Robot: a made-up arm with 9 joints. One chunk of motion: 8 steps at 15 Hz.
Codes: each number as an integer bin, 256 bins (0 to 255) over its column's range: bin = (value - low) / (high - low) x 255, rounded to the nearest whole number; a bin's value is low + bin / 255 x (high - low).
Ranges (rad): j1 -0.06..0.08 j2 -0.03..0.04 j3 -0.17..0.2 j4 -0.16..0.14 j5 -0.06..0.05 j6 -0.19..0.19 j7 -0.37..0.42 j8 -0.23..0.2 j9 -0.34..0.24
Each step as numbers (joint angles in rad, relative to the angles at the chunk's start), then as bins.
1 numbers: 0.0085 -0.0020 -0.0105 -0.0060 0.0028 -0.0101 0.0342 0.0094 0.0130
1 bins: 125 102 110 131 146 121 130 142 155
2 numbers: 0.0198 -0.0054 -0.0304 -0.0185 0.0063 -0.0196 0.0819 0.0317 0.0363
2 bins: 145 90 96 120 154 114 146 155 165
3 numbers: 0.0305 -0.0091 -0.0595 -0.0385 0.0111 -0.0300 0.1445 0.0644 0.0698
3 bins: 165 76 76 103 165 107 166 175 180
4 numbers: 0.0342 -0.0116 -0.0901 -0.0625 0.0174 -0.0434 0.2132 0.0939 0.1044
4 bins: 172 67 55 83 179 98 188 192 195
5 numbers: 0.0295 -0.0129 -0.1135 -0.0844 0.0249 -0.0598 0.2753 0.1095 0.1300
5 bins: 163 62 39 64 197 87 208 201 207
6 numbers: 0.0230 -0.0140 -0.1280 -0.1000 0.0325 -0.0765 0.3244 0.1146 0.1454
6 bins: 151 58 29 51 214 76 224 204 213
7 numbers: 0.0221 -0.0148 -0.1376 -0.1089 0.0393 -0.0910 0.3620 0.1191 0.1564
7 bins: 150 55 22 43 230 66 236 207 218
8 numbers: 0.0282 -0.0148 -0.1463 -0.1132 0.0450 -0.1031 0.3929 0.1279 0.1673
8 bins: 161 55 16 40 243 58 246 212 223
